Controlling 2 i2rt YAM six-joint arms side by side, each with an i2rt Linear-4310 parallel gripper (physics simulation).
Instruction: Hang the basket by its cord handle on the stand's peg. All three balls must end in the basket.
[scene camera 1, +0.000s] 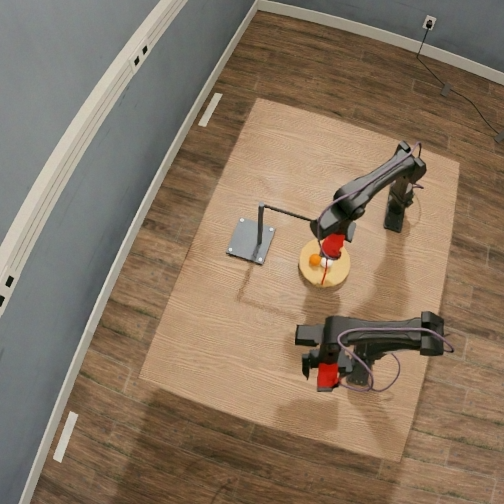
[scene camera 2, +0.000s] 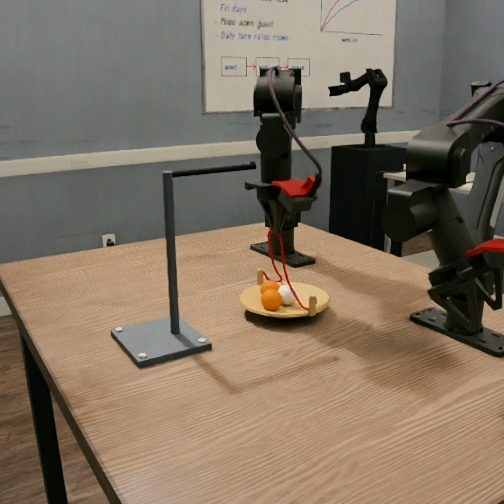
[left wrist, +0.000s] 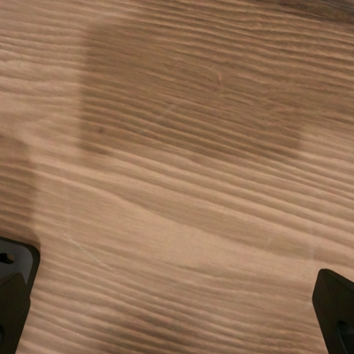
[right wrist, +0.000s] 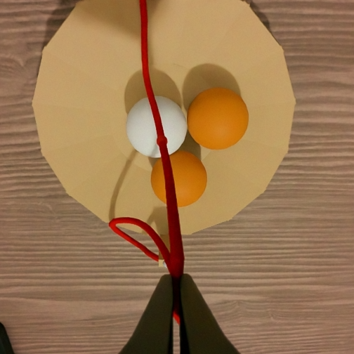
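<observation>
The round pale basket (scene camera 1: 307, 274) (scene camera 2: 251, 298) (right wrist: 75, 125) sits on the table. It holds a white ball (scene camera 1: 326, 263) (scene camera 2: 287, 296) (right wrist: 139, 125), an orange ball (scene camera 2: 271, 300) (right wrist: 218, 118) and a second orange ball (scene camera 2: 269, 287) (right wrist: 189, 180). My right gripper (scene camera 2: 275, 231) (right wrist: 175, 288) is above the basket, shut on the red cord handle (scene camera 2: 286, 265) (right wrist: 170, 192), which runs down to the basket's two wooden posts. The stand (scene camera 1: 247, 242) (scene camera 2: 171, 250) carries a dark horizontal peg (scene camera 1: 287, 212) (scene camera 2: 215, 170); no cord is on it. My left gripper (left wrist: 171, 285) is open and empty, away from the basket.
The peg's free end is close to the right arm (scene camera 1: 375, 180) (scene camera 2: 275, 145) in both scene views. The left arm (scene camera 1: 390, 340) (scene camera 2: 435, 160) stands below the basket in scene camera 1. The stand's base is left of the basket in both scene views.
</observation>
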